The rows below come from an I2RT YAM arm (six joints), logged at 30 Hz.
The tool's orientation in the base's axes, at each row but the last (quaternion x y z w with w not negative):
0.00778 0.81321 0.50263 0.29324
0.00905 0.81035 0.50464 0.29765
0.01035 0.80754 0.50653 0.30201
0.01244 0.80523 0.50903 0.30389
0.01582 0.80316 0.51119 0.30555
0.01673 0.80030 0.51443 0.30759
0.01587 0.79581 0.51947 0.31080
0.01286 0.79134 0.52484 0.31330
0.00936 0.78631 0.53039 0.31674
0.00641 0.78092 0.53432 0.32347
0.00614 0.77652 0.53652 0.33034
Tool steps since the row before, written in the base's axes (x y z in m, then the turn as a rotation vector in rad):
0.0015 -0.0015 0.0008 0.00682 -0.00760 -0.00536
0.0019 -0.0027 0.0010 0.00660 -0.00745 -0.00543
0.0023 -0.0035 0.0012 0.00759 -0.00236 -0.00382
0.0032 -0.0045 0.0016 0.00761 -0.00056 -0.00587
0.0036 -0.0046 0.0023 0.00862 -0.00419 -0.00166
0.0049 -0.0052 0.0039 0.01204 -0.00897 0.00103
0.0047 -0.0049 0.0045 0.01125 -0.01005 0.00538
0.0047 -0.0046 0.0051 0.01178 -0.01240 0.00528
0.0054 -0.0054 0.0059 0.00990 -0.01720 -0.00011
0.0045 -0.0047 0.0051 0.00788 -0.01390 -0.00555
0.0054 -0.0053 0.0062 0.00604 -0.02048 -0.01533
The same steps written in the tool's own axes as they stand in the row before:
-0.0021 -0.0005 -0.0008 -0.00547 -0.01009 -0.00114
-0.0029 -0.0010 -0.0016 -0.00521 -0.01001 -0.00111
-0.0036 -0.0014 -0.0021 -0.00514 -0.00649 0.00303
-0.0049 -0.0018 -0.0025 -0.00359 -0.00733 0.00511
-0.0056 -0.0013 -0.0026 -0.00763 -0.00585 0.00145
-0.0076 -0.0006 -0.0028 -0.01332 -0.00685 -0.00145
-0.0076 0.0001 -0.0028 -0.01514 -0.00347 -0.00390
-0.0078 0.0008 -0.0027 -0.01634 -0.00477 -0.00553
-0.0091 0.0009 -0.0031 -0.01389 -0.01079 -0.00919
-0.0078 0.0008 -0.0027 -0.00841 -0.01326 -0.00629
-0.0093 0.0011 -0.0029 -0.00441 -0.02361 -0.01068

